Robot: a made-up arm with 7 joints.
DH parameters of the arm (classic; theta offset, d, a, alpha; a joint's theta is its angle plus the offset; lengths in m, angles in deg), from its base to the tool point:
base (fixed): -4.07 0 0 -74.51
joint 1: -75.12 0.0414 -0.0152 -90
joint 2: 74 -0.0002 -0.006 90
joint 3: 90 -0.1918 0.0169 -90
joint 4: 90 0.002 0.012 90
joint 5: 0 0.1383 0.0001 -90
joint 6: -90 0 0.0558 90
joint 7: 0 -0.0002 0 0
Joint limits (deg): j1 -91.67..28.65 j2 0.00..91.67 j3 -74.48..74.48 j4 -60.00..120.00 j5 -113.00..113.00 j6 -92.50..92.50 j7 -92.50..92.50
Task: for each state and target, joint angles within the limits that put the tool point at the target. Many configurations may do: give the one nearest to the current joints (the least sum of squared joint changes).
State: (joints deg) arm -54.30 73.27 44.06 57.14 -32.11 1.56 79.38
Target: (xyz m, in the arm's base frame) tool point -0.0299 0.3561 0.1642
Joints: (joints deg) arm -83.44 91.67 74.48 35.89 -33.56 -8.23 79.38
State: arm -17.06 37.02 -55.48 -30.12 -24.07 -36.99 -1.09
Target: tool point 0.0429 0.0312 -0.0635
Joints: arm -5.80 44.78 -55.79 -60.00 -14.22 -58.52 -1.09
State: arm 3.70 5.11 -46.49 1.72 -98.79 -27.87 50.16
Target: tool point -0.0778 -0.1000 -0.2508
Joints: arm 28.65 6.72 -68.75 3.72 -99.33 -23.21 50.16
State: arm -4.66 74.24 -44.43 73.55 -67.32 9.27 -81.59
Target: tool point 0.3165 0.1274 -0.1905
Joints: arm -53.16 38.85 -41.44 46.89 -67.91 5.04 -81.59
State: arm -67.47 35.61 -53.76 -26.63 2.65 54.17 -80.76
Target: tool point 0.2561 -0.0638 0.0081
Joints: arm -78.44 32.43 -48.68 -23.10 3.76 53.15 -80.76
